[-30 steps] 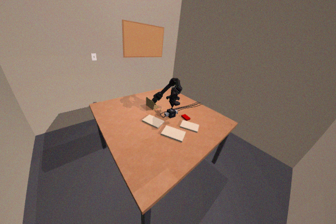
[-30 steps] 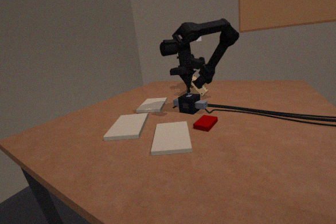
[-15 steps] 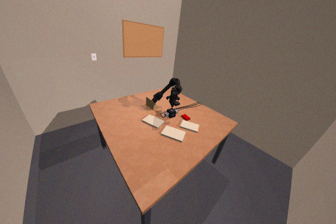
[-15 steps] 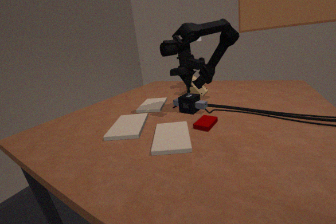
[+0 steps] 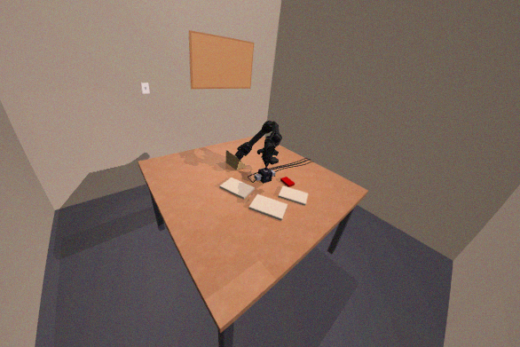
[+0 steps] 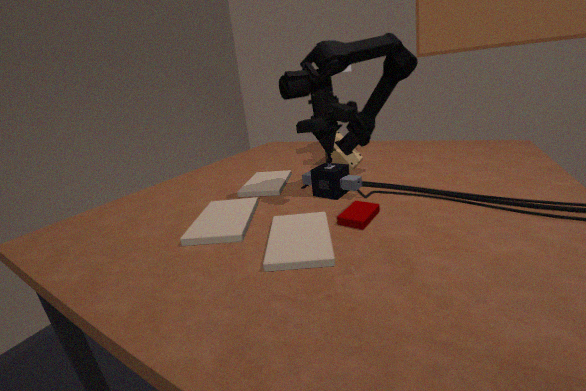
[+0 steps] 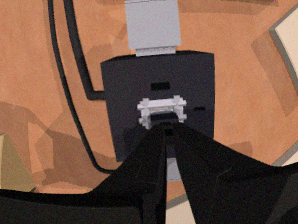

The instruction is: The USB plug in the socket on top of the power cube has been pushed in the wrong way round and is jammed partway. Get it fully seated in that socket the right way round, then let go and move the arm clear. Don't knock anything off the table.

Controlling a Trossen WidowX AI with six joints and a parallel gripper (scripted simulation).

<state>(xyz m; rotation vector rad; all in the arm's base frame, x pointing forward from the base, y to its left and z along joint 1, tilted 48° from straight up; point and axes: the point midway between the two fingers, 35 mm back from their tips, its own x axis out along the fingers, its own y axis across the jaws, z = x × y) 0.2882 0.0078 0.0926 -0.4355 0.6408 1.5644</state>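
The USB socket lies 50 mm below my gripper tip. Also, from my gripper tip: red block (120 mm ahead, 120 mm to the left, 100 mm below).
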